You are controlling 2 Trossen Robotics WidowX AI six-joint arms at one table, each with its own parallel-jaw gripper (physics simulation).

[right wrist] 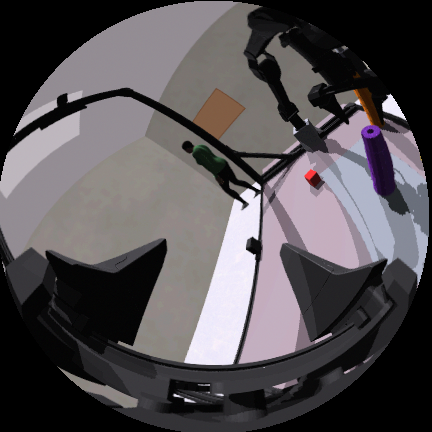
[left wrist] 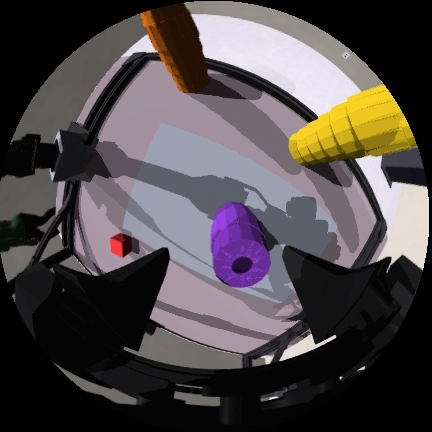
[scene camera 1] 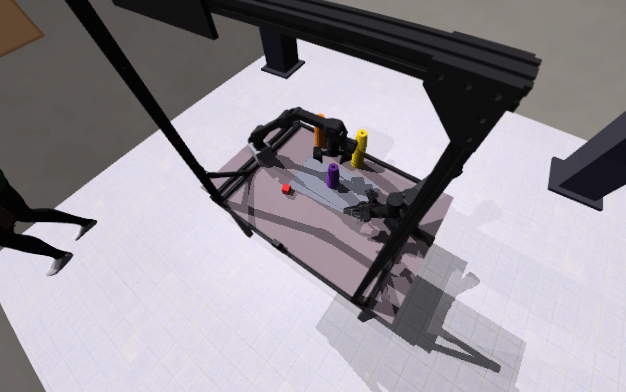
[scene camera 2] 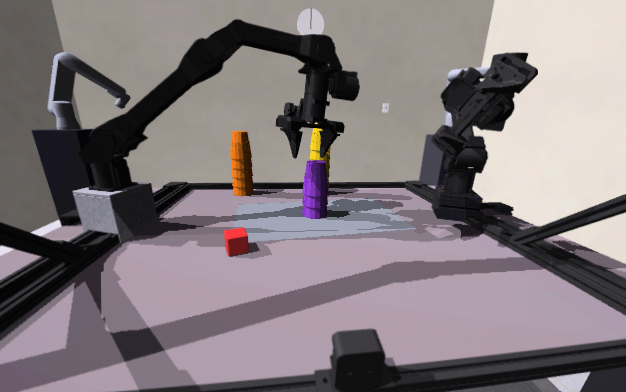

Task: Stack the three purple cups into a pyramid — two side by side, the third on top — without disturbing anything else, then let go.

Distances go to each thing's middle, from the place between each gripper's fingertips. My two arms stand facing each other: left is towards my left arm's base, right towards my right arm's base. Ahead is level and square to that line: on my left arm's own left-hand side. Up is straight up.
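I see the mat (scene camera 2: 263,221), and my left hand is 3 cm to the left of it, 2 cm past it and 16 cm above it.
For my right hand, the mat is 18 cm to the left of it, 24 cm ahead of it and 27 cm below it.
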